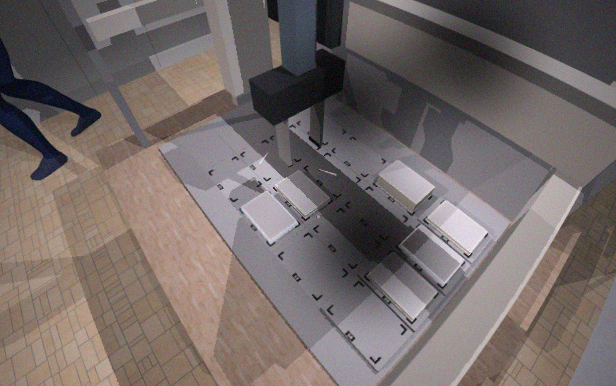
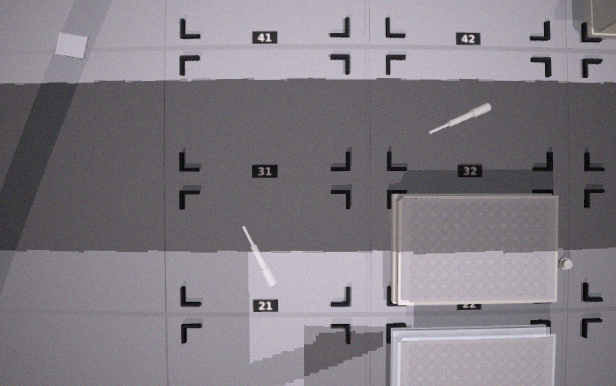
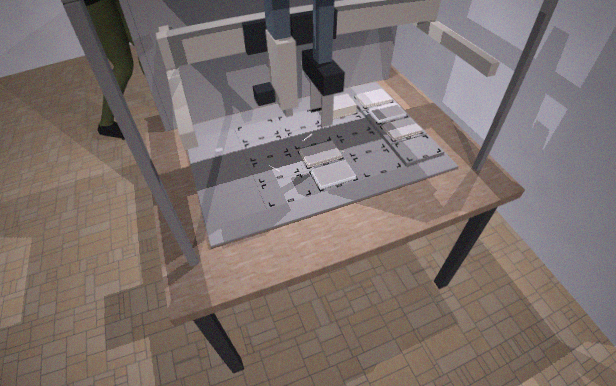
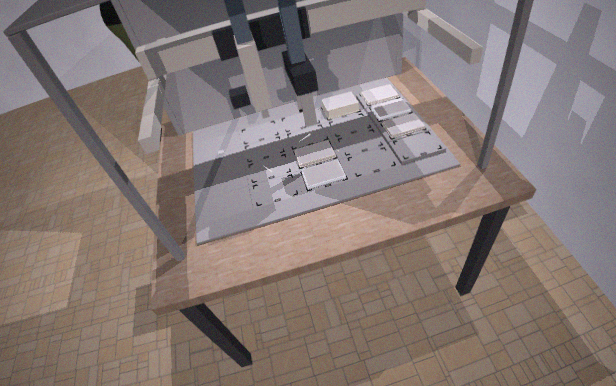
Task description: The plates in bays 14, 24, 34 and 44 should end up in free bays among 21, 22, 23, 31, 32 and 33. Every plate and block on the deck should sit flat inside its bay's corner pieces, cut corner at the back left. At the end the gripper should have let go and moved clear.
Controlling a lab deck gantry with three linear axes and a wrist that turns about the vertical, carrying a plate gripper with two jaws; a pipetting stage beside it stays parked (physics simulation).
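Seen in the pictures: gripper, fingertip midpoint: (image 1: 301,151) (image 3: 321,117) (image 4: 308,117); robot's base, link origin: (image 1: 210,172) (image 3: 270,205) (image 4: 257,205).
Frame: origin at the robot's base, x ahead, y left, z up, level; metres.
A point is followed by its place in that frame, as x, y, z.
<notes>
My gripper (image 1: 301,154) @(0.228, 0.150, 0.160) (image 3: 320,118) @(0.228, 0.150, 0.160) is open and empty, raised above the deck behind bay 22's plate. That plate (image 1: 302,194) @(0.236, 0.144, 0.014) (image 2: 477,250) @(0.226, 0.150, 0.014) (image 3: 321,155) @(0.225, 0.134, 0.014) (image 4: 316,154) @(0.231, 0.135, 0.014) looks flat in bay 22, cut corner at the back left. In the right-hand column, bay 14 (image 1: 375,330) @(0.582, 0.042, 0.015) is empty. Plates stand in bay 24 (image 1: 401,287) @(0.560, 0.141, 0.029) (image 3: 404,130) @(0.553, 0.130, 0.029) (image 4: 406,126) @(0.559, 0.131, 0.029), bay 34 (image 1: 432,256) @(0.562, 0.248, 0.029) (image 3: 387,113) @(0.547, 0.243, 0.029) (image 4: 392,110) @(0.554, 0.237, 0.029) and bay 44 (image 1: 456,227) @(0.558, 0.354, 0.029) (image 3: 374,97) @(0.555, 0.358, 0.029) (image 4: 380,93) @(0.559, 0.360, 0.029). Bays 21 and 31 hold no plate.
Another plate (image 1: 269,216) @(0.235, 0.041, 0.014) (image 2: 477,360) @(0.227, 0.065, 0.014) stands in bay 12. A tall block (image 1: 405,185) @(0.400, 0.349, 0.042) (image 4: 341,105) @(0.389, 0.332, 0.042) stands in bay 43. Loose white tips lie in bay 32 (image 2: 460,118) @(0.218, 0.252, 0.005) and bay 21 (image 2: 259,256) @(0.060, 0.145, 0.005). A small cap (image 2: 565,263) @(0.306, 0.136, 0.004) lies right of bay 22. The pipetting stage (image 3: 283,70) hangs left of the gripper.
</notes>
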